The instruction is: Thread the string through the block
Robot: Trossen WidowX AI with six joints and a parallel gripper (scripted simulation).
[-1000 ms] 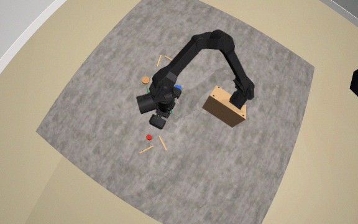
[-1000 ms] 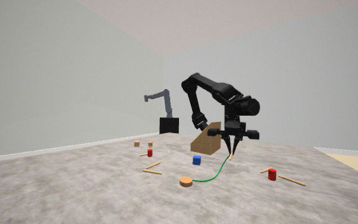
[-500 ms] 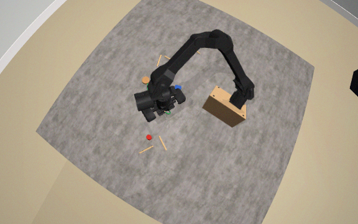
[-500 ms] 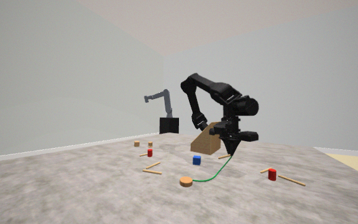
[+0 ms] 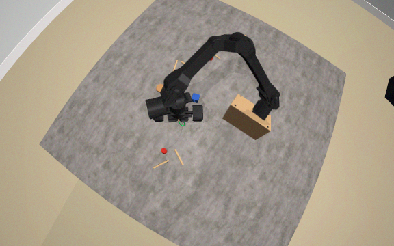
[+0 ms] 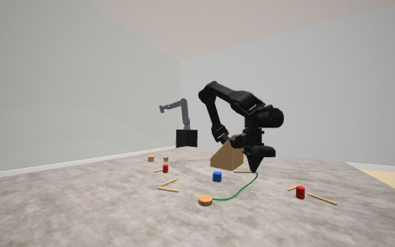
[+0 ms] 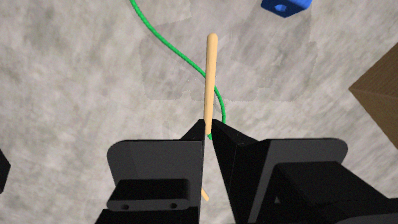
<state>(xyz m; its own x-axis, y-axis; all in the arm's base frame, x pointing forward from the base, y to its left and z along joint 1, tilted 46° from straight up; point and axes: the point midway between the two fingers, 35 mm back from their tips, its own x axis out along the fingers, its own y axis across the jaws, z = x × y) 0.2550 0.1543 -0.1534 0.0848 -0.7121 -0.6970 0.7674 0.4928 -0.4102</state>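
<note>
Now: gripper tip 20 mm short of the blue block, 140 mm to the left of it and 40 mm above it. The rest, counted from my gripper tip: wooden cylinder: 20 mm behind, 520 mm to the right, 40 mm below; then small wooden cube: 40 mm ahead, 600 mm to the right, 40 mm below; then round wooden button: 180 mm ahead, 70 mm to the right, 50 mm below.
</note>
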